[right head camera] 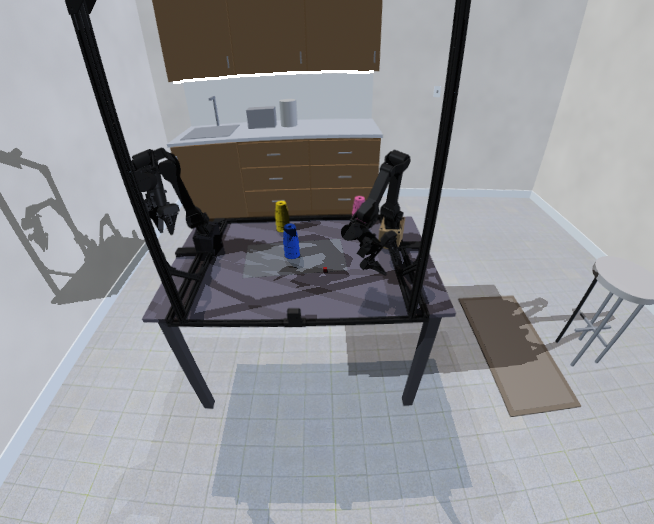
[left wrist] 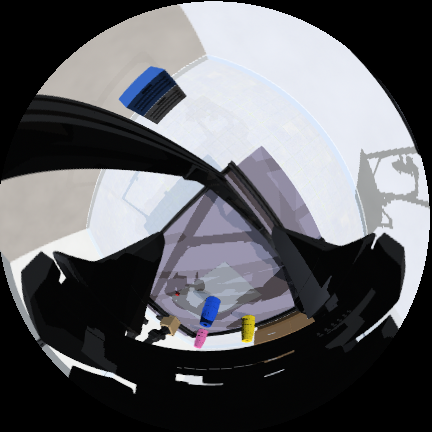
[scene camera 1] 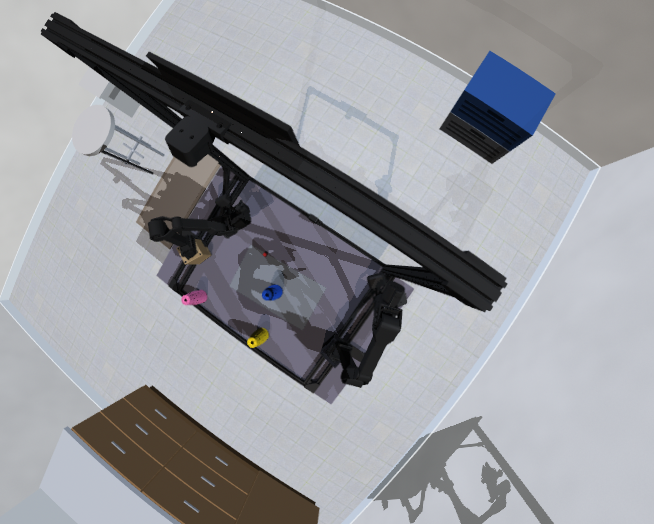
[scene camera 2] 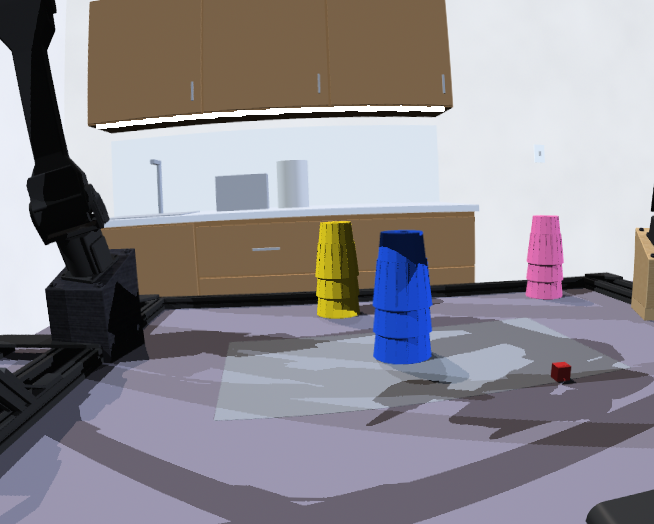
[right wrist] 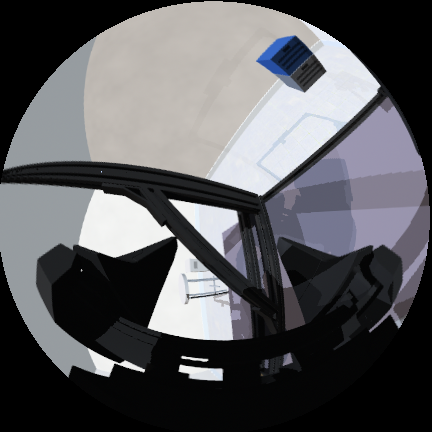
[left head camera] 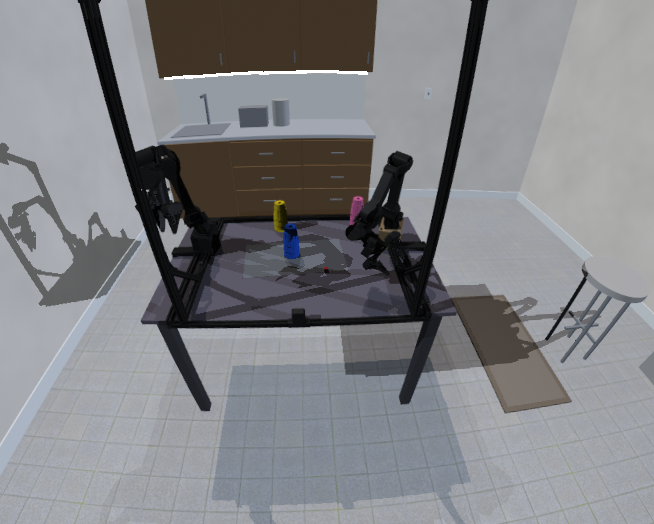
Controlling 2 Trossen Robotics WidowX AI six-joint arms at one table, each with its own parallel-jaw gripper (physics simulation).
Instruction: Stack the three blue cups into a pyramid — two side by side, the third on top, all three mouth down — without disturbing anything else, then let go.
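Frame: origin at the left arm's base, x ahead, y left, z up, level; metres.
Where they show: left gripper, fingertip midpoint: (right head camera: 166, 233) (left wrist: 219, 234) (scene camera 1: 381, 289) (left head camera: 168, 233); right gripper, fingertip midpoint: (right head camera: 393, 267) (scene camera 1: 234, 195) (right wrist: 228, 242) (left head camera: 396, 267); left arm's base, origin of the base link: (right head camera: 205, 229) (scene camera 1: 334, 353) (scene camera 2: 90, 268) (left head camera: 203, 229); right arm's base, origin of the base link: (right head camera: 392, 223) (left wrist: 165, 329) (scene camera 1: 189, 251) (left head camera: 391, 223).
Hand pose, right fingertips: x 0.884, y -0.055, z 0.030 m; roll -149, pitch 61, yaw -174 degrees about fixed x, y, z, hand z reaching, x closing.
Note:
Things, the pixels of their centre, and the offset from my right fingertips. Level surfaces: height alone.
- pale mat, its level: dz -0.147 m
- yellow cup stack, body centre: (scene camera 2: 335, 250) (scene camera 1: 256, 339) (left head camera: 279, 210) (right head camera: 281, 211) (left wrist: 246, 332) dx -0.620, dy +0.338, dz -0.040 m
- pink stack, body centre: (scene camera 2: 545, 239) (right head camera: 359, 205) (left head camera: 357, 205) (scene camera 1: 190, 299) (left wrist: 199, 342) dx -0.258, dy +0.518, dz -0.040 m
- small red cube, body centre: (scene camera 2: 560, 371) (left head camera: 326, 269) dx -0.293, dy +0.077, dz -0.139 m
The three blue cups (left head camera: 291, 245) (right head camera: 291, 245) (scene camera 1: 272, 292) (scene camera 2: 402, 294) (left wrist: 210, 310) are nested in one upright stack, mouth down, on the pale mat (scene camera 2: 245, 401) near the table's middle. My left gripper (left head camera: 168, 224) (left wrist: 219, 234) is open and empty, raised high at the picture's left in the left head camera, well away from the cups. My right gripper (left head camera: 377, 266) (right wrist: 228, 242) is open and empty, low over the table's right side in the same view, apart from the cups. The cups do not show in the right wrist view.
A yellow cup stack (left head camera: 280, 216) (scene camera 2: 336, 267) stands behind the blue one. A pink stack (left head camera: 357, 207) (scene camera 2: 544, 256) stands at the back right. A small red cube (left head camera: 326, 269) (scene camera 2: 560, 371) lies right of the blue stack. A wooden block (scene camera 1: 196, 253) is by the right arm.

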